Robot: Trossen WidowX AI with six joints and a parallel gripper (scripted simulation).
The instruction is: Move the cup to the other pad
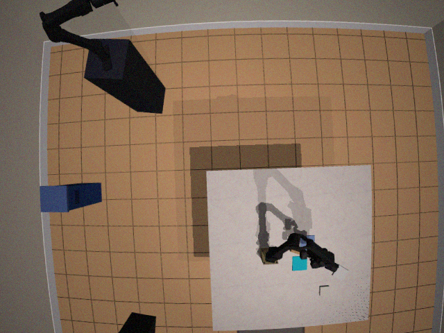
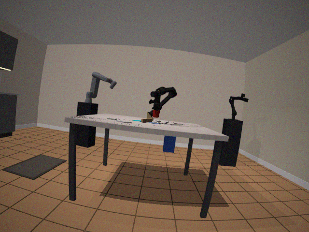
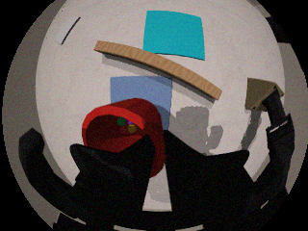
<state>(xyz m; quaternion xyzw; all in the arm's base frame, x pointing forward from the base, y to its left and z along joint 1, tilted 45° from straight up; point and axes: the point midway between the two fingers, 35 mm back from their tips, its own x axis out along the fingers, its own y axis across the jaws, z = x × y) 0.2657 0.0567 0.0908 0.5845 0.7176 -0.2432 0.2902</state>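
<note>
Now: the cyan pad 160 mm to the right of my gripper tip and 100 mm below it. Round my gripper tip: low wooden bar: 20 mm ahead, 80 mm to the right, 90 mm below; pale blue pad: 40 mm ahead, 100 mm below; red cup: 30 mm ahead.
</note>
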